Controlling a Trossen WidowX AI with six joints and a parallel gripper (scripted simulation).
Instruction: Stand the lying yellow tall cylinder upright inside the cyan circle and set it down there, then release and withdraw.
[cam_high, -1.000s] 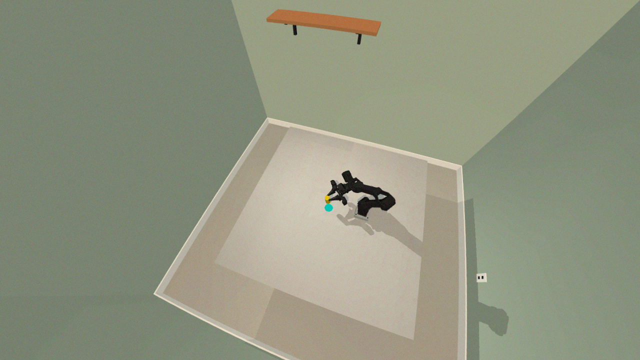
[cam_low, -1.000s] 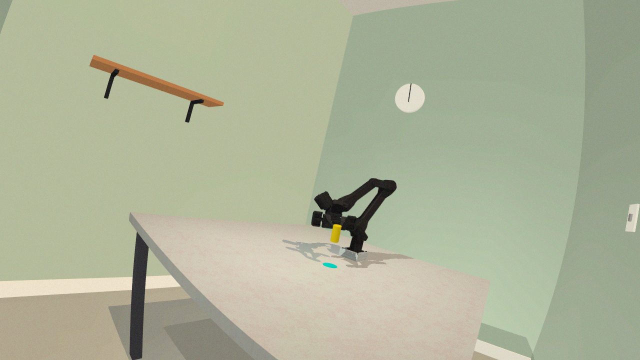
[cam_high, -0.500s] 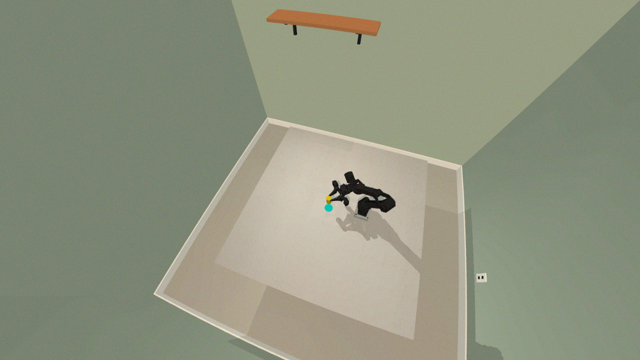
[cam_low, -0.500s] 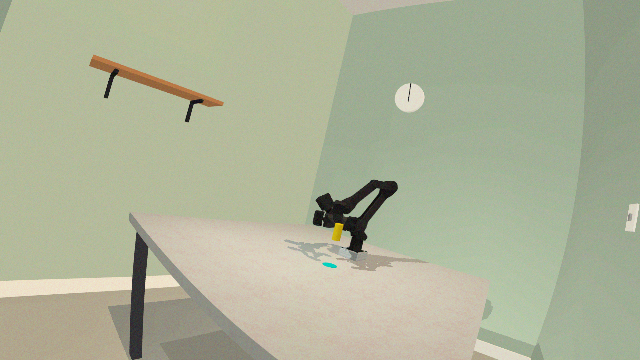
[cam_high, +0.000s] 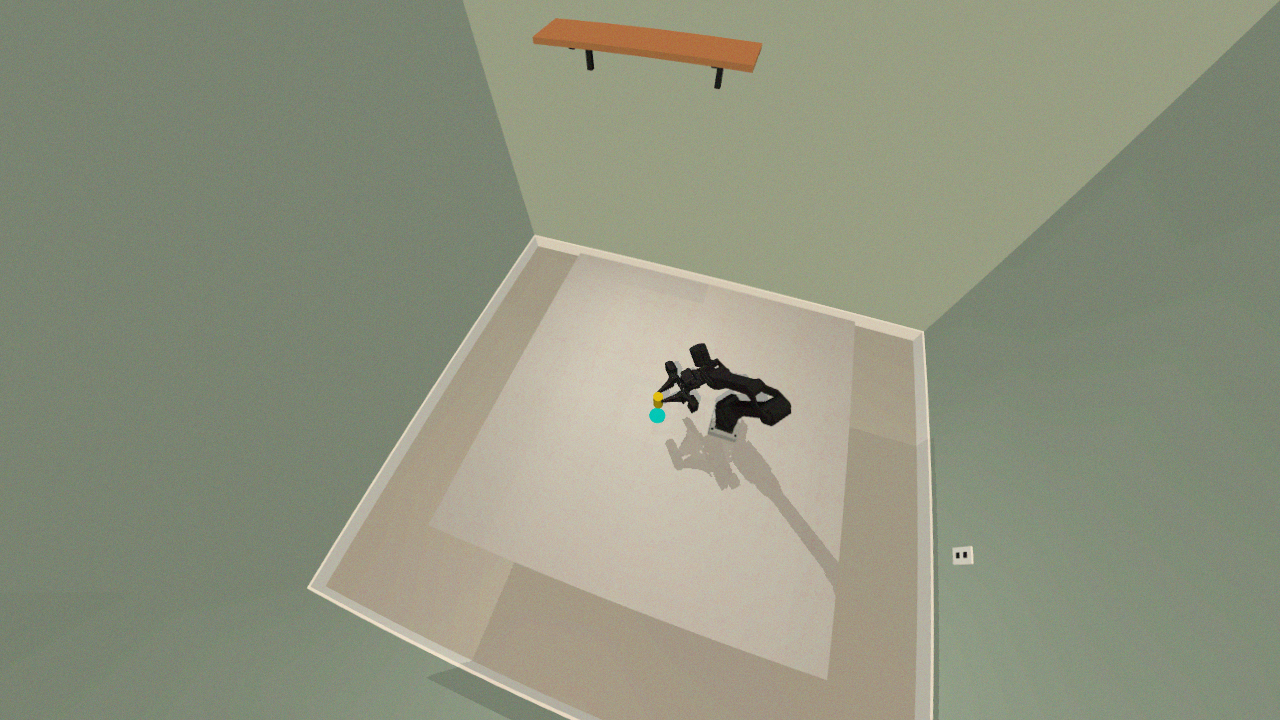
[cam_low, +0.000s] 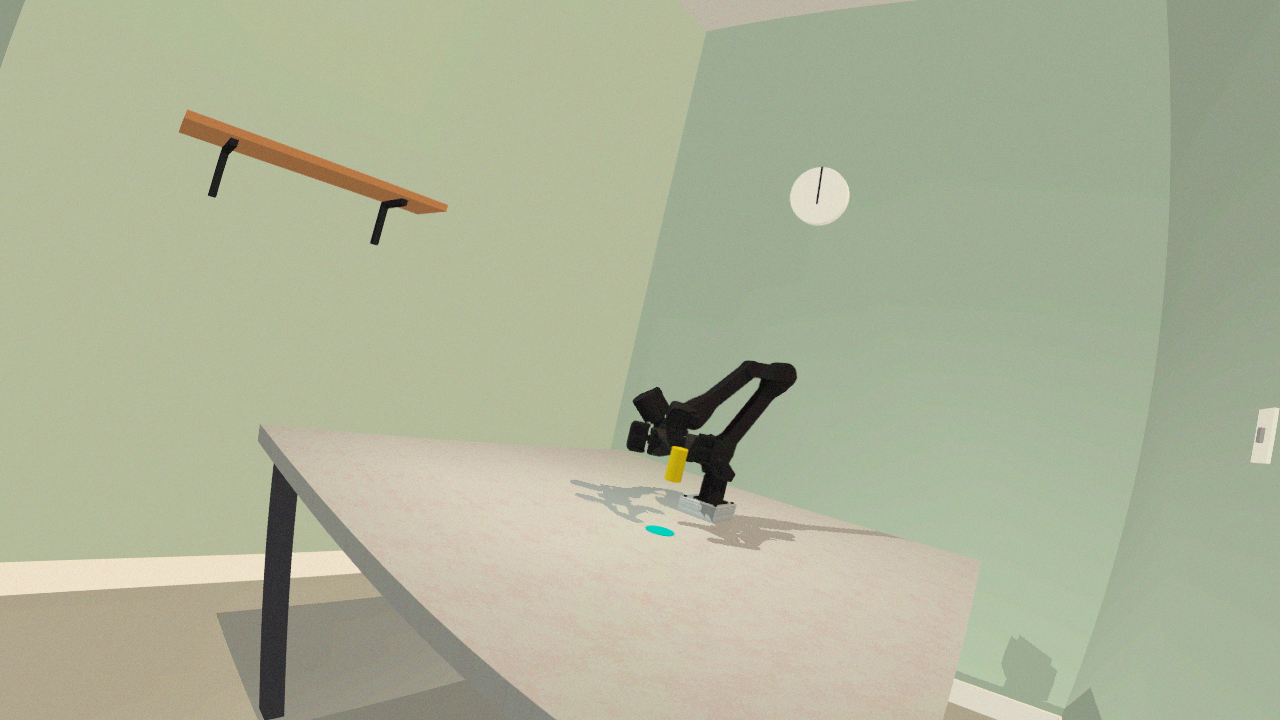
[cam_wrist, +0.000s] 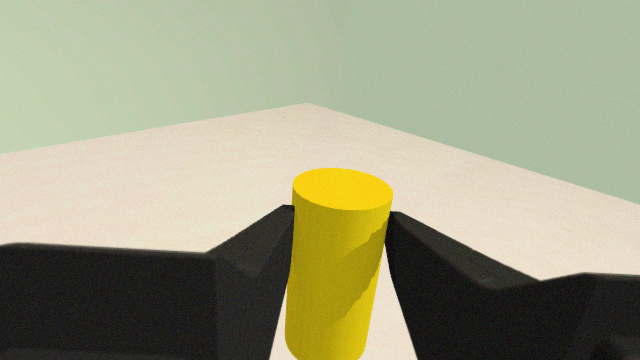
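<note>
The cyan circle is 160 mm below my gripper tip. Round my gripper tip: yellow cylinder: 20 mm below.
</note>
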